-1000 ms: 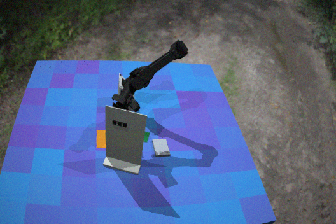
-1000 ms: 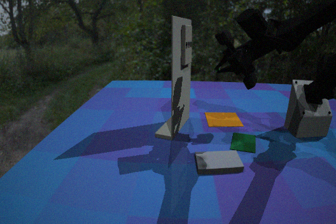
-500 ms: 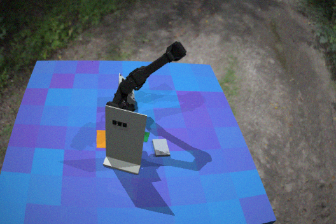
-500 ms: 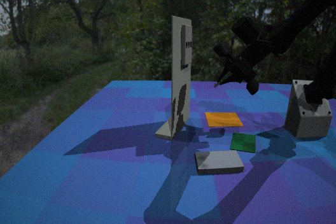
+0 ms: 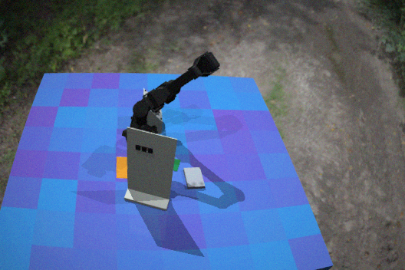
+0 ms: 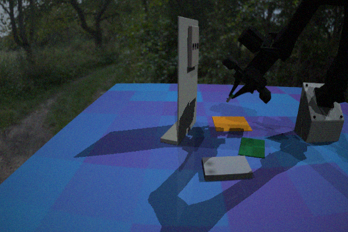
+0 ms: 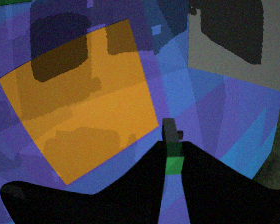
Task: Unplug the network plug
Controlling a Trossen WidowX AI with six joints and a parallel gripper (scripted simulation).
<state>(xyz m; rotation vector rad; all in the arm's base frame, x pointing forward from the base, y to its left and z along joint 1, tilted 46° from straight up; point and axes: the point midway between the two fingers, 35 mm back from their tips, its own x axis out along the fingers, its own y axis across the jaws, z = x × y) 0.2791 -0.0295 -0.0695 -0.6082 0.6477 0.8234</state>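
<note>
The orange marked square lies 10 mm behind my gripper tip and 90 mm below it. Round my gripper tip: green square patch 50 mm behind, 160 mm to the left, 90 mm below; upright grey panel 140 mm ahead, 60 mm to the left, 60 mm above; network plug right at my gripper tip.
</note>
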